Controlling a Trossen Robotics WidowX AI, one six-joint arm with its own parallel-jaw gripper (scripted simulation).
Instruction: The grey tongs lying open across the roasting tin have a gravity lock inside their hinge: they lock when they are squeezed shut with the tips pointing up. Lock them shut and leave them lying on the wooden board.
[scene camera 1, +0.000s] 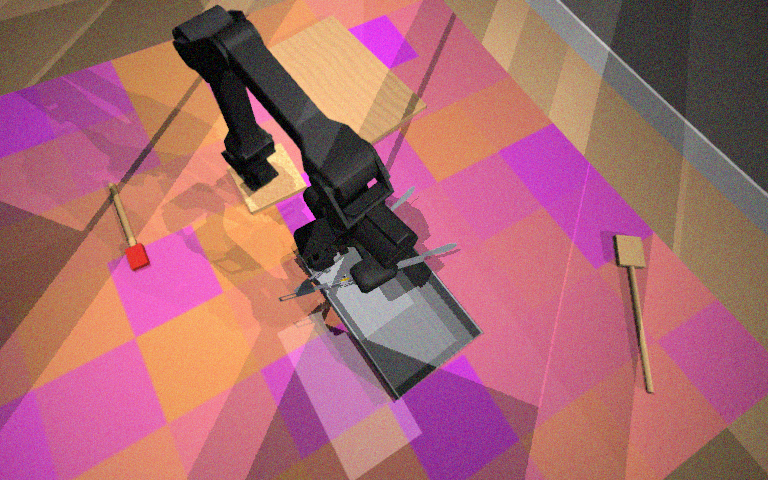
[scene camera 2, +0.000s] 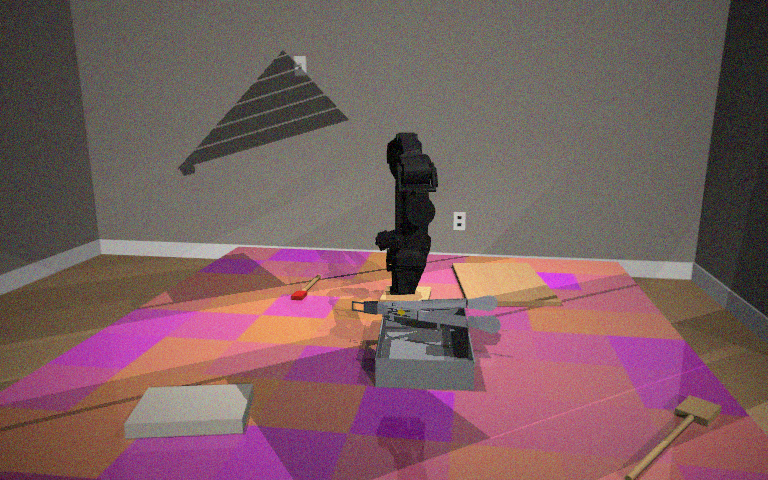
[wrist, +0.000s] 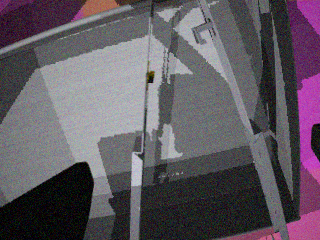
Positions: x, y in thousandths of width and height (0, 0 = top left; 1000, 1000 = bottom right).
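Scene:
The gripper is visible in the wrist view (633, 648), and likewise in scene camera 1 (456, 528) and scene camera 2 (538, 599).

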